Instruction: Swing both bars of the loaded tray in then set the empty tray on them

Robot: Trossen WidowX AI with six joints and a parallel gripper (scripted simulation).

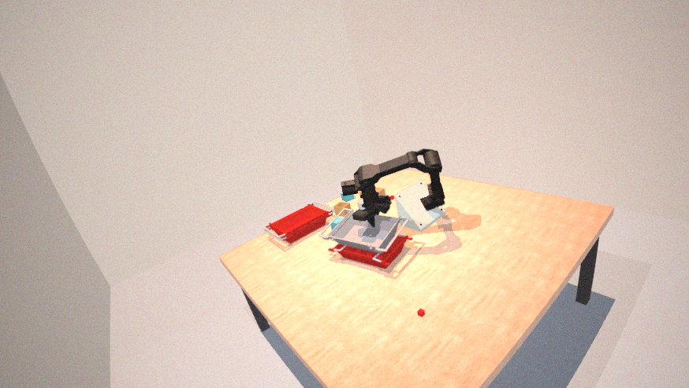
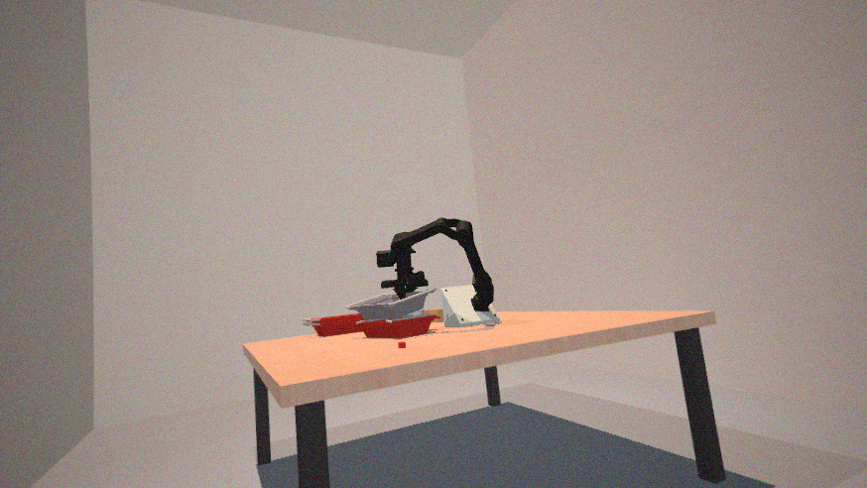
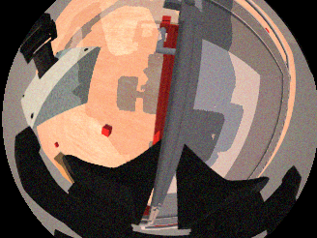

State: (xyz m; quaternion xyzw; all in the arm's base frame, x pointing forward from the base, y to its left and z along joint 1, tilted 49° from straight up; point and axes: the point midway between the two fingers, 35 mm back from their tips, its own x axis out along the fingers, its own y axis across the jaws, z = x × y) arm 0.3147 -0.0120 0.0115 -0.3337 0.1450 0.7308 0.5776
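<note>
Right now the grey tray is 7 cm ahead of my gripper tip, 2 cm to the left of it and 2 cm above it. From my gripper tip the other things lie so: small red cube 16 cm ahead, 42 cm to the left, 9 cm below; then tan box 8 cm behind, 41 cm to the right, 8 cm below.
</note>
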